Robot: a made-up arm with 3 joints. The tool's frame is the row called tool. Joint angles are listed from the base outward.
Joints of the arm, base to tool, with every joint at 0 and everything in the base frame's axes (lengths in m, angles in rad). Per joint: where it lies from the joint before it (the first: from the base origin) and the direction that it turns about. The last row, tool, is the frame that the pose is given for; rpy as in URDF.
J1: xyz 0.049 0.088 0.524 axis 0 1 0
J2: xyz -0.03 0.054 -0.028 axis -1 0 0
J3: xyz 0.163 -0.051 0.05 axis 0 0 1
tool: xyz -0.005 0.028 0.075 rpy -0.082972 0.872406 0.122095
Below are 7 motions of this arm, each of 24 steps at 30 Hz.
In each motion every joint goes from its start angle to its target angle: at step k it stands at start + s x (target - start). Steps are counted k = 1, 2, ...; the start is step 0. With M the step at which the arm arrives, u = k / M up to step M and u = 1 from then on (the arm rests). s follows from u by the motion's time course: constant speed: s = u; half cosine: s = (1 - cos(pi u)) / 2; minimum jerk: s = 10 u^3 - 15 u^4 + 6 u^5.
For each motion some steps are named. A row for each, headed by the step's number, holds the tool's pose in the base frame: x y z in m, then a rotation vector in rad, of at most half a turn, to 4 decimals.
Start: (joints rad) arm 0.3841 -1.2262 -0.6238
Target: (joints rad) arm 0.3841 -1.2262 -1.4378
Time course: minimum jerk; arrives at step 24
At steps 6, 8, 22, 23, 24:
6: 0.1817 0.0154 0.4588 1.3410 1.4099 -0.1680
8: 0.1831 0.0150 0.4569 1.3578 1.4572 -0.2505
22: 0.1878 0.0101 0.4404 1.4291 1.7682 -0.8995
23: 0.1878 0.0101 0.4403 1.4292 1.7698 -0.9033
24: 0.1878 0.0100 0.4403 1.4292 1.7700 -0.9039

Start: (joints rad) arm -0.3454 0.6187 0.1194
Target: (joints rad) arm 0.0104 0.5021 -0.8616
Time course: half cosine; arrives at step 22
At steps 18, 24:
18: 0.1965 0.1791 0.6212 -0.2442 0.6714 -0.7835
24: 0.2010 0.1768 0.6179 -0.2097 0.6771 -0.8459

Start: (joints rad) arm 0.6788 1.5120 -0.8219
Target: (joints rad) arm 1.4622 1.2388 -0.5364
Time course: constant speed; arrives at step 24
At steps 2, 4, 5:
2: 0.1658 0.2643 0.4300 -1.4939 0.8245 -0.6214
4: 0.1607 0.2635 0.4247 -1.5093 0.9076 -0.5601
5: 0.1582 0.2630 0.4221 -1.5162 0.9492 -0.5292

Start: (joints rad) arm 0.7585 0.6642 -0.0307
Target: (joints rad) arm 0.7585 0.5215 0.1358
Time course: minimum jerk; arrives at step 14
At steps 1, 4, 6, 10, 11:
1: 0.2007 0.2010 0.4967 -0.8121 1.5993 0.1235
4: 0.2010 0.1986 0.4981 -0.7913 1.6079 0.1511
6: 0.2016 0.1948 0.5002 -0.7581 1.6199 0.1949
10: 0.2025 0.1862 0.5044 -0.6847 1.6395 0.2913
11: 0.2026 0.1848 0.5050 -0.6732 1.6417 0.3062

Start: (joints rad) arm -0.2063 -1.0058 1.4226
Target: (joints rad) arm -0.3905 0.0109 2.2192
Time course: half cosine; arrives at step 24
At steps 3, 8, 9, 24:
3: 0.1513 0.0092 0.5458 -0.1609 -0.3097 1.5654
8: 0.1449 0.0147 0.5736 -0.4707 -0.2618 1.6468
9: 0.1430 0.0170 0.5812 -0.5549 -0.2435 1.6693
24: 0.1169 0.0715 0.6577 -1.4491 0.1731 1.9274

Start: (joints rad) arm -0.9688 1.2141 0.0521
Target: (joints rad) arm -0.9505 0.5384 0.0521
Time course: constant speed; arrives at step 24
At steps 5, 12, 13, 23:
5: 0.0782 0.2407 0.6577 -0.8531 0.0417 -0.7585
12: 0.0644 0.2231 0.6678 -0.7417 0.0196 -0.5965
13: 0.0626 0.2203 0.6690 -0.7256 0.0166 -0.5735
23: 0.0492 0.1894 0.6793 -0.5621 -0.0130 -0.3451

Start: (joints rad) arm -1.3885 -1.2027 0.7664
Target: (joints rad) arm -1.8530 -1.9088 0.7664
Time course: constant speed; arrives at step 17
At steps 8, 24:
8: 0.1028 0.0159 0.6360 -0.2650 -1.3091 1.6276
24: 0.1162 0.0354 0.6580 -0.2747 -1.5642 1.9955

